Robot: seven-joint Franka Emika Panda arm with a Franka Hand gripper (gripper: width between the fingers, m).
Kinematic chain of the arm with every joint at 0, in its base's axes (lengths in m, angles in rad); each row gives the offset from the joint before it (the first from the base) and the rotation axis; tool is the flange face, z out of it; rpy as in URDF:
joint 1: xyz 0 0 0.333 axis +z
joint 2: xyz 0 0 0 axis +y
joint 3: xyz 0 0 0.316 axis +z
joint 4: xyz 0.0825 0 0 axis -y
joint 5: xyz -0.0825 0 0.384 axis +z
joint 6: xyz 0 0 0 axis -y
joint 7: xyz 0.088 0 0 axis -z
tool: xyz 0 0 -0.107 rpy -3.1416 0 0
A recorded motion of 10 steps. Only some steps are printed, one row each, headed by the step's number.
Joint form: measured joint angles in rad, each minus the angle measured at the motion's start. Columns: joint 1, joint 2, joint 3, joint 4, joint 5, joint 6, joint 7.
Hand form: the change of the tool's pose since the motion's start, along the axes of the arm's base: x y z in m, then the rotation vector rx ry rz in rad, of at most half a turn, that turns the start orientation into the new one. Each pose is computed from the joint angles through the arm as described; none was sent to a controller.
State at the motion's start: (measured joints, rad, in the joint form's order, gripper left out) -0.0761 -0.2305 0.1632 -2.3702 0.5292 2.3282 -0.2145
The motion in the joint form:
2: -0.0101 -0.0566 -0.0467 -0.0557 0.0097 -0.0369 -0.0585
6: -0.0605 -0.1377 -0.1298 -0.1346 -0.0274 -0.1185 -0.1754
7: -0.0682 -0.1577 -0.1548 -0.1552 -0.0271 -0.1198 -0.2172
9: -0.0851 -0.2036 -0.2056 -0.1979 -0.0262 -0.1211 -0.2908
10: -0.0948 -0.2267 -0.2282 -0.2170 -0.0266 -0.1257 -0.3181
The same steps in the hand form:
2: -0.0191 -0.0260 -0.0023 0.0089 0.0104 0.0056
6: -0.0526 -0.0806 -0.0095 0.0018 0.0361 0.0341
7: -0.0605 -0.0937 -0.0104 0.0038 0.0214 0.0417
9: -0.0781 -0.1191 -0.0112 0.0107 -0.0112 0.0458
10: -0.0871 -0.1301 -0.0111 0.0162 -0.0236 0.0430

